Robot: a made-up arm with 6 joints. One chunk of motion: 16 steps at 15 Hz.
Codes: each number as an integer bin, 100 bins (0 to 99) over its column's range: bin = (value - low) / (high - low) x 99, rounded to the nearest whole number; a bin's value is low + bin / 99 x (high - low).
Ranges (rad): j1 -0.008..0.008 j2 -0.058..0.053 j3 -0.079..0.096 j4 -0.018..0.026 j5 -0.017..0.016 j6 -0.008..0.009
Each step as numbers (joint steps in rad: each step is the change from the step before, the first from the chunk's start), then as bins.
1 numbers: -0.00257 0.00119 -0.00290 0.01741 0.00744 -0.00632
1 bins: 34 53 43 80 73 10
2 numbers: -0.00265 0.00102 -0.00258 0.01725 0.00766 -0.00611
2 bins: 33 53 43 79 74 11
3 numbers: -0.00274 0.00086 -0.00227 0.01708 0.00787 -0.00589
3 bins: 33 52 43 79 75 12
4 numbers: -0.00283 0.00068 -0.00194 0.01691 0.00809 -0.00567
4 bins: 32 52 44 79 75 14
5 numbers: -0.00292 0.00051 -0.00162 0.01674 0.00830 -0.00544
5 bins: 31 52 44 78 76 15
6 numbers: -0.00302 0.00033 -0.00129 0.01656 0.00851 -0.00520
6 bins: 31 52 44 78 77 16
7 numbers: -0.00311 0.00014 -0.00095 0.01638 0.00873 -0.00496
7 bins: 30 52 44 77 77 18
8 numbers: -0.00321 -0.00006 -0.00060 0.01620 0.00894 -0.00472
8 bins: 30 52 44 77 78 19
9 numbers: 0.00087 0.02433 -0.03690 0.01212 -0.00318 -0.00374
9 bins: 55 73 24 68 41 25
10 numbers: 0.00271 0.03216 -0.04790 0.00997 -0.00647 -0.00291
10 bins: 66 80 18 63 32 30
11 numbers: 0.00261 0.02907 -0.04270 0.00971 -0.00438 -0.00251
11 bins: 66 78 21 62 38 32
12 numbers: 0.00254 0.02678 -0.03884 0.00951 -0.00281 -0.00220
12 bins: 65 76 23 62 43 34
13 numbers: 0.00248 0.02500 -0.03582 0.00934 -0.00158 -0.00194
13 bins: 65 74 24 62 46 35
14 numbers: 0.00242 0.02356 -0.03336 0.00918 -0.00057 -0.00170
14 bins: 64 73 26 61 49 37
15 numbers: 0.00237 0.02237 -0.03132 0.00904 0.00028 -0.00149
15 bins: 64 72 27 61 52 38
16 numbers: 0.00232 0.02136 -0.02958 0.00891 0.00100 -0.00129
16 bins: 64 71 28 61 54 39
